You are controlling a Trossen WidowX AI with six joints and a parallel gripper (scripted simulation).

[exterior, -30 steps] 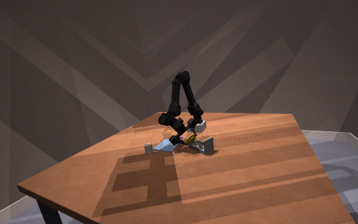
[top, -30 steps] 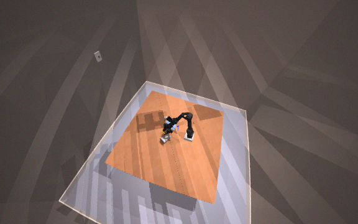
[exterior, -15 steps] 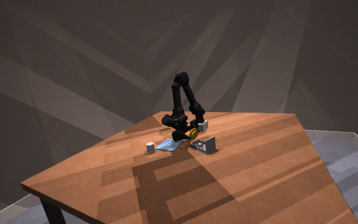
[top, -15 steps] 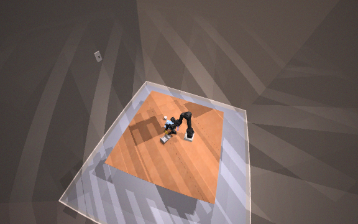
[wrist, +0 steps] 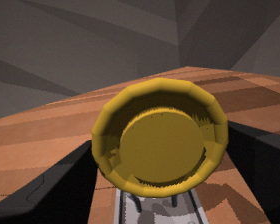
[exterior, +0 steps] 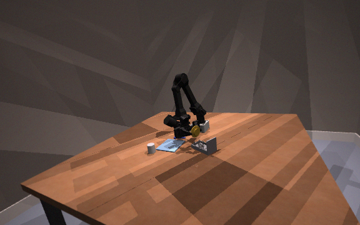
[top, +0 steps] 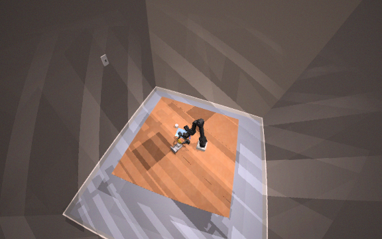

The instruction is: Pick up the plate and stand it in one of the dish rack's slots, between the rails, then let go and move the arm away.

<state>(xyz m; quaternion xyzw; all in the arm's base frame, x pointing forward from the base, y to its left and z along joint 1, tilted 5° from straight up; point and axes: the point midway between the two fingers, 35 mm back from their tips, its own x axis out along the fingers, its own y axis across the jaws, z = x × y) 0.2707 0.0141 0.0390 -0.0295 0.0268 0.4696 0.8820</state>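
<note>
My gripper tip is now 2 cm short of the dish rack, 4 cm to the right of it and 7 cm above it. Round my gripper tip: yellow plate 1 cm to the right; then blue utensil 11 cm behind, 17 cm to the right, 9 cm below; then light blue mat 18 cm to the right, 9 cm below.
</note>
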